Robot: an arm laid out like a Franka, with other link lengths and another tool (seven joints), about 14 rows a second.
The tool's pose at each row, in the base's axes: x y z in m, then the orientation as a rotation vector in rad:
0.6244, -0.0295, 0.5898, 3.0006, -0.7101, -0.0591
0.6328, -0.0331, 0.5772, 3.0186, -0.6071, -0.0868
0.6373, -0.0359, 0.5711, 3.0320, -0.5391, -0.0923
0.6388, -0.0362, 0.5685, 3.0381, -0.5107, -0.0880
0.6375, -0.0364, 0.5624, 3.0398, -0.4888, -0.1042
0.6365, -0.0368, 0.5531, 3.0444, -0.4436, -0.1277
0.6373, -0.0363, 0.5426, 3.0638, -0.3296, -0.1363
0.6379, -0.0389, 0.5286, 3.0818, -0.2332, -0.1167
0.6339, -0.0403, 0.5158, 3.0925, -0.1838, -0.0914
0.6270, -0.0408, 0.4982, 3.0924, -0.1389, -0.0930
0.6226, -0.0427, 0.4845, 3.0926, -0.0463, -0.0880
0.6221, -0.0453, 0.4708, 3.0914, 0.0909, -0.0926
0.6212, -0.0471, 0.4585, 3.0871, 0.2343, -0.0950
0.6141, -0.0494, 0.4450, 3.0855, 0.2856, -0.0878
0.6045, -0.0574, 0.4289, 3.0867, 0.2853, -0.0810
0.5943, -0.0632, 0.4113, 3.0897, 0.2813, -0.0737
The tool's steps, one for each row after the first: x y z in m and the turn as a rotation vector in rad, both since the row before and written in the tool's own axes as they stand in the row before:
0.0094, -0.0014, 0.0123, -0.0087, -0.0145, -0.0682
0.0055, 0.0004, 0.0059, -0.0010, -0.0020, -0.0451
0.0016, -0.0004, 0.0025, 0.0011, 0.0032, -0.0188
-0.0009, 0.0002, 0.0062, -0.0034, -0.0097, -0.0145
-0.0003, 0.0000, 0.0094, -0.0047, -0.0138, -0.0298
0.0014, -0.0015, 0.0103, 0.0017, -0.0034, -0.0752
0.0023, 0.0015, 0.0140, 0.0070, 0.0140, -0.0631
-0.0028, 0.0013, 0.0131, 0.0066, 0.0168, -0.0321
-0.0058, 0.0005, 0.0180, -0.0033, -0.0003, -0.0289
-0.0034, 0.0016, 0.0140, -0.0043, 0.0047, -0.0596
0.0004, 0.0019, 0.0138, -0.0027, -0.0009, -0.0887
-0.0002, 0.0012, 0.0124, 0.0005, 0.0007, -0.0927
-0.0065, 0.0007, 0.0140, 0.0011, 0.0055, -0.0330
-0.0099, 0.0055, 0.0169, 0.0006, 0.0045, 0.0003
-0.0101, 0.0032, 0.0183, 0.0021, 0.0049, 0.0028

